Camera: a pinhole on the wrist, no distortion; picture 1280 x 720 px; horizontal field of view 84.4 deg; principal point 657.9 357.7 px. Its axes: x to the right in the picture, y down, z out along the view. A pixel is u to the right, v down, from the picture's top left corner.
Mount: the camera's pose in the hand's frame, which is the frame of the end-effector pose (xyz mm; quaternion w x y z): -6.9 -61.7 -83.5 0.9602 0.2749 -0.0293 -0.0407
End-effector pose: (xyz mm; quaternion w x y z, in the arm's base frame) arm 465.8 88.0 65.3 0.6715 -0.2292 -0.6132 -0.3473
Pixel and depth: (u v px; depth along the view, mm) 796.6 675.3 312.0
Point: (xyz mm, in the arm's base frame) 210.9 196.0 126.4
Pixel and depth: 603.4 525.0 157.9
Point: 335.7 71.4 33.4
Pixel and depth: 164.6 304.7 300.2
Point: 199.9 100.9 -175.3
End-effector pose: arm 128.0 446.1 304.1 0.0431 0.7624 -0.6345 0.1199
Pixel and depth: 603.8 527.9 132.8
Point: 230.8 480.3 262.8
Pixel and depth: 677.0 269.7 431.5
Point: 482.7 486.0 79.7
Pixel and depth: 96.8 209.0 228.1
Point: 304.0 667.6 196.8
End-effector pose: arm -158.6 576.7 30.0 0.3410 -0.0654 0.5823 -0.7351
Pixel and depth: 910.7 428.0 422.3
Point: -207.1 290.1 326.8
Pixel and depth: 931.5 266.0 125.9
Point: -236.2 558.9 157.6
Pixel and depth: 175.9 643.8 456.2
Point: 243.8 467.3 359.3
